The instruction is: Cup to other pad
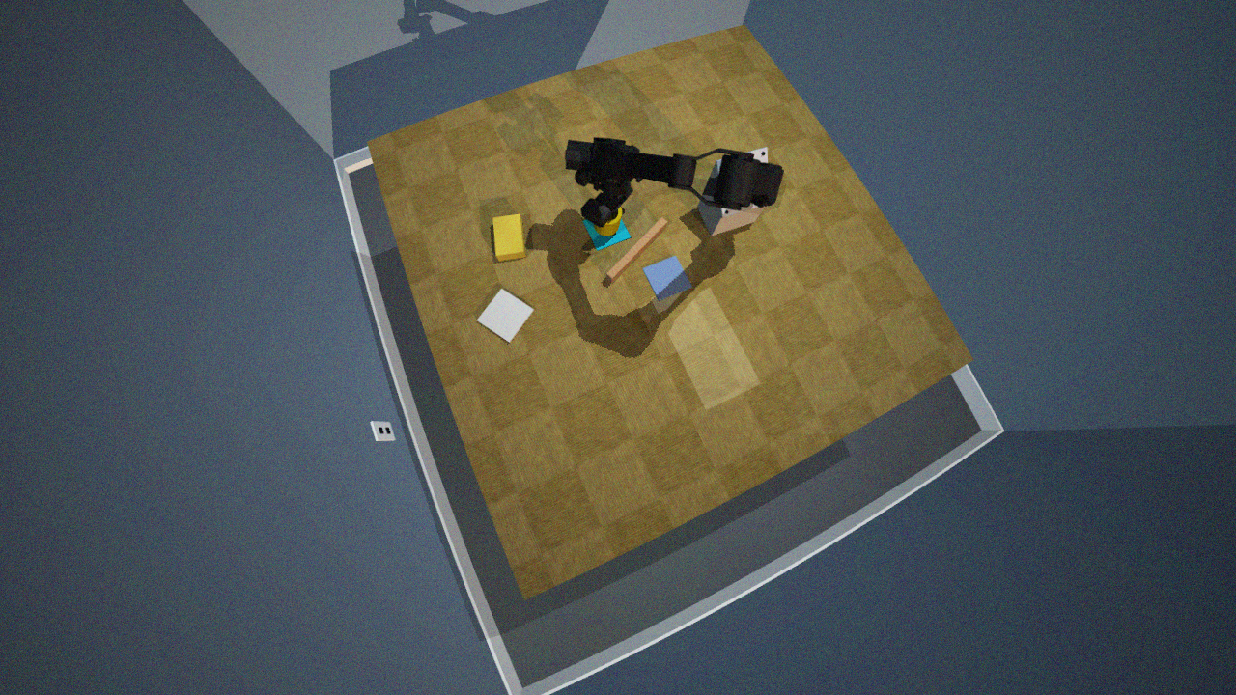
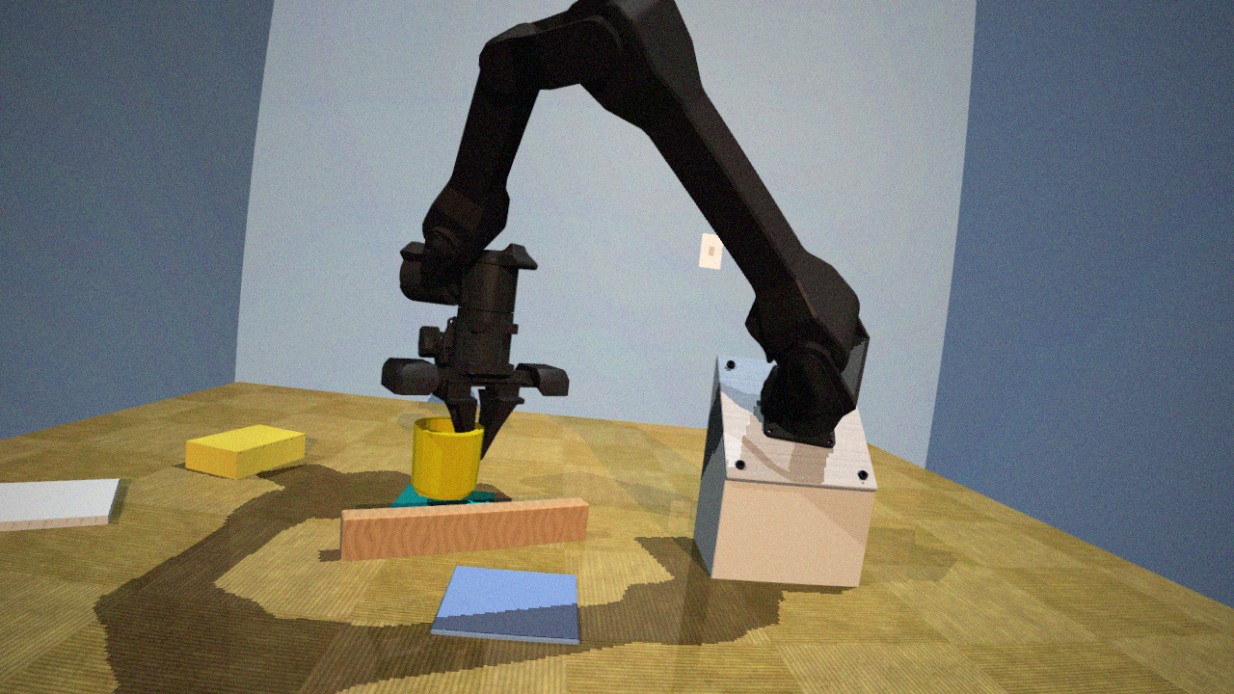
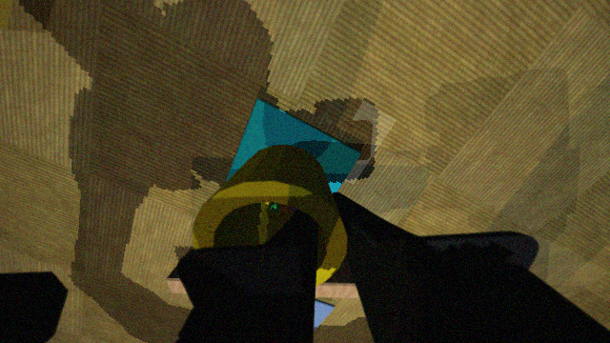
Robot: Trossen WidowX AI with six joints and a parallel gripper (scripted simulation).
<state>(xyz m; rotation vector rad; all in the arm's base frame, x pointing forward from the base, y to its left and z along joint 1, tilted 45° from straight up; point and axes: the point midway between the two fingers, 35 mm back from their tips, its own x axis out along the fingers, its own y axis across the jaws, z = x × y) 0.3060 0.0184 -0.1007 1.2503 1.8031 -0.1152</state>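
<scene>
The teal pad lies 60 mm below my gripper tip, 20 mm to the left of it and 20 mm ahead of it. Also, from my gripper tip: wooden bar 110 mm to the left, 40 mm below, 30 mm behind; yellow cup 20 mm to the left, 20 mm ahead; white tile 330 mm ahead, 180 mm to the left, 40 mm below.
</scene>
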